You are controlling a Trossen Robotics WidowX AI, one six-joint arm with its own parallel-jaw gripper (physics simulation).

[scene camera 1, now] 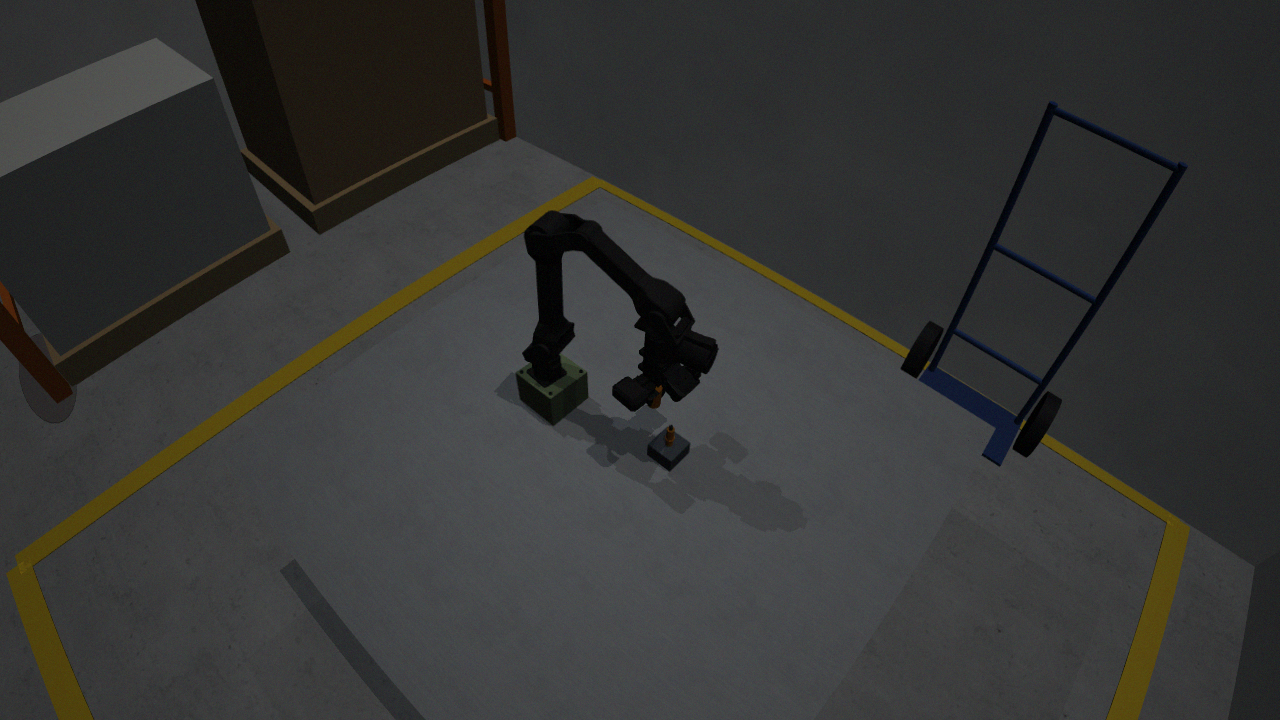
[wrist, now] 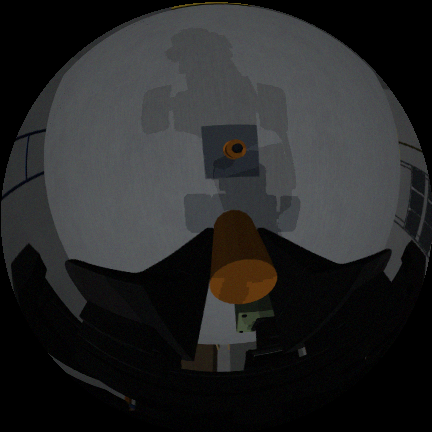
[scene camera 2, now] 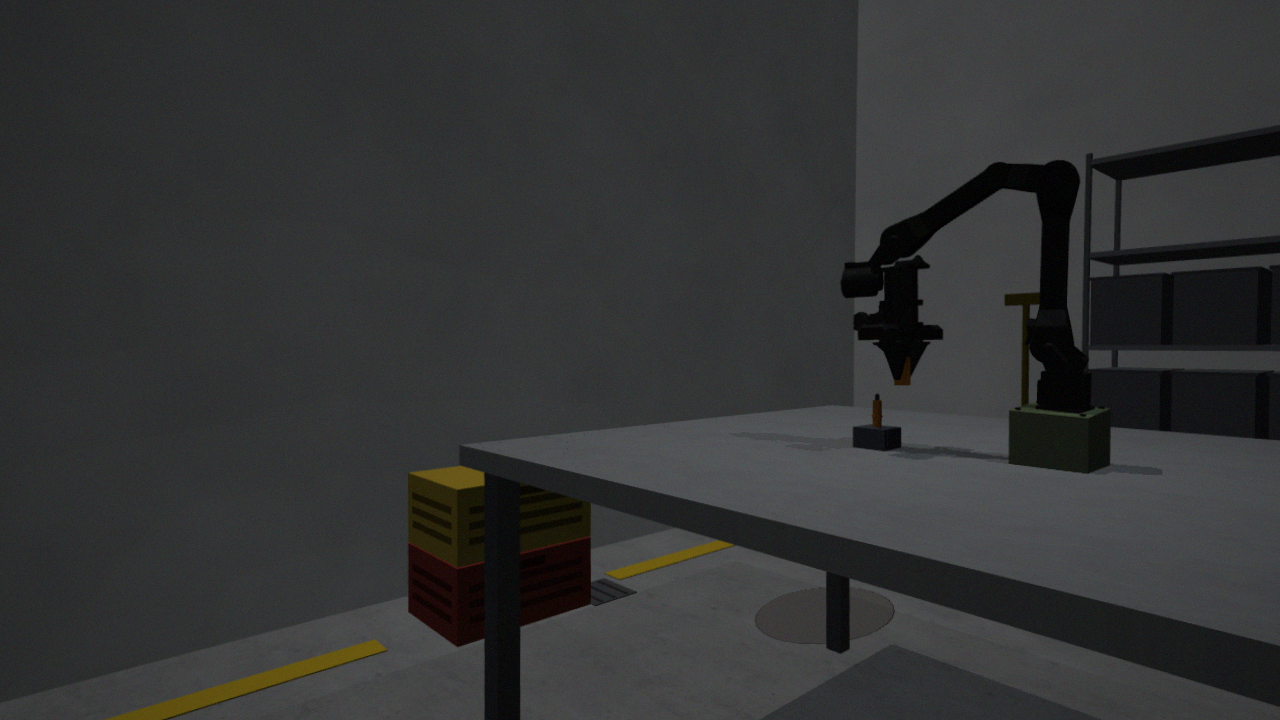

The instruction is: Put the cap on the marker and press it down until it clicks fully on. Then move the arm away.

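Where they show: gripper, fingertip midpoint: (scene camera 1: pixel 654 400) (wrist: pixel 234 234) (scene camera 2: pixel 902 379); arm's base at its link origin: (scene camera 1: pixel 546 372) (wrist: pixel 269 322) (scene camera 2: pixel 1064 408).
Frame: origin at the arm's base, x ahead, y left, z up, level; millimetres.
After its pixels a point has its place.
Observation:
The marker (scene camera 1: pixel 670 437) {x 292, y 82, z -19 mm} (scene camera 2: pixel 877 413) {x 281, y 93, z -26 mm} (wrist: pixel 235 149) {x 285, y 89, z 10 mm}, orange with a dark tip on top, stands upright in a small dark blue-grey block (scene camera 1: pixel 657 454) {x 284, y 55, z -62 mm} (scene camera 2: pixel 875 437) {x 270, y 117, z -68 mm} (wrist: pixel 214 137) {x 301, y 105, z -52 mm} on the grey table (scene camera 1: pixel 537 537) {x 249, y -242, z -91 mm} (scene camera 2: pixel 626 456) {x 493, y 529, z -91 mm} (wrist: pixel 125 175) {x 261, y 253, z -91 mm}. My gripper (scene camera 1: pixel 656 392) {x 233, y 91, z 40 mm} (scene camera 2: pixel 900 378) {x 233, y 91, z 40 mm} (wrist: pixel 234 234) {x 233, y 91, z 40 mm} is shut on the orange cap (scene camera 1: pixel 655 399) {x 244, y 82, z 61 mm} (scene camera 2: pixel 904 374) {x 223, y 100, z 51 mm} (wrist: pixel 243 282) {x 235, y 91, z 82 mm} and holds it roughly upright. The cap is in the air, higher than the marker tip and a little to the arm-base side of it, apart from it. The fingers hide part of the cap in both scene views.
The arm's green base block (scene camera 1: pixel 553 394) {x 59, y -30, z 4 mm} (scene camera 2: pixel 1056 438) {x -13, y 63, z -42 mm} (wrist: pixel 247 322) {x 9, y 45, z -3 mm} stands on the table behind the marker block. Away from the table are a blue hand truck (scene camera 1: pixel 982 401), a shelf rack (scene camera 2: pixel 1088 268), a yellow crate (scene camera 2: pixel 434 514) and a red crate (scene camera 2: pixel 434 586).

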